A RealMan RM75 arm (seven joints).
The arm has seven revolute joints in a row. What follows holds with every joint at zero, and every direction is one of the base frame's.
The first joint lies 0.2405 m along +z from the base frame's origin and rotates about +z.
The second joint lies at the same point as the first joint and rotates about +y.
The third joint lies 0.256 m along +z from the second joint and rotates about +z.
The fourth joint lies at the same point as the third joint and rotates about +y.
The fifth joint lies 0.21 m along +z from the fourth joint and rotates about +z.
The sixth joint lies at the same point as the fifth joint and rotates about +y.
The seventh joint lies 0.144 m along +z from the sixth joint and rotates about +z.
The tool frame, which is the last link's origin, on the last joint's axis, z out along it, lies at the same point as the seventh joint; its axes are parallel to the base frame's.
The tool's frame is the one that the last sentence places.
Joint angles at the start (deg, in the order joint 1, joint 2, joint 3, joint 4, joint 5, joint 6, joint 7):
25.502, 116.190, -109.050, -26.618, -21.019, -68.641, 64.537
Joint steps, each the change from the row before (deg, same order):
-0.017, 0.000, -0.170, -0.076, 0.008, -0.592, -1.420
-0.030, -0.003, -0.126, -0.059, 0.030, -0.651, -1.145
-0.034, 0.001, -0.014, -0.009, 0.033, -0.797, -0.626
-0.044, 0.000, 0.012, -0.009, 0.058, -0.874, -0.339
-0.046, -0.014, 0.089, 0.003, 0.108, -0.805, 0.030
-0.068, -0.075, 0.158, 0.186, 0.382, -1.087, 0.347
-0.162, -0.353, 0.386, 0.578, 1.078, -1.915, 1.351
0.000, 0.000, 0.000, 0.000, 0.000, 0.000, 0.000
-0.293, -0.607, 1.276, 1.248, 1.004, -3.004, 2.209
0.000, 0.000, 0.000, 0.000, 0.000, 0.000, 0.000
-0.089, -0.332, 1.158, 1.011, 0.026, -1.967, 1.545
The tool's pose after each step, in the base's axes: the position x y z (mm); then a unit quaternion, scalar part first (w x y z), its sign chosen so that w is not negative. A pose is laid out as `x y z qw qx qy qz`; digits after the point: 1 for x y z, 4 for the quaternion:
215.8 325.4 -59.2 0.1748 -0.8238 0.2924 0.4531
214.4 324.2 -58.9 0.1751 -0.8266 0.2813 0.4549
213.1 323.0 -58.1 0.1736 -0.8275 0.2736 0.4585
211.6 321.7 -57.1 0.1709 -0.8273 0.2679 0.4632
210.5 320.8 -55.8 0.1679 -0.8258 0.2654 0.4685
210.2 320.0 -53.3 0.1647 -0.8219 0.2657 0.4761
212.1 319.6 -46.6 0.1603 -0.8116 0.2736 0.4907
212.1 319.6 -46.6 0.1603 -0.8116 0.2736 0.4907
217.6 318.9 -35.1 0.1561 -0.7958 0.2860 0.5104
217.6 318.9 -35.1 0.1561 -0.7958 0.2860 0.5104
221.4 318.2 -28.3 0.1520 -0.7871 0.2934 0.5209

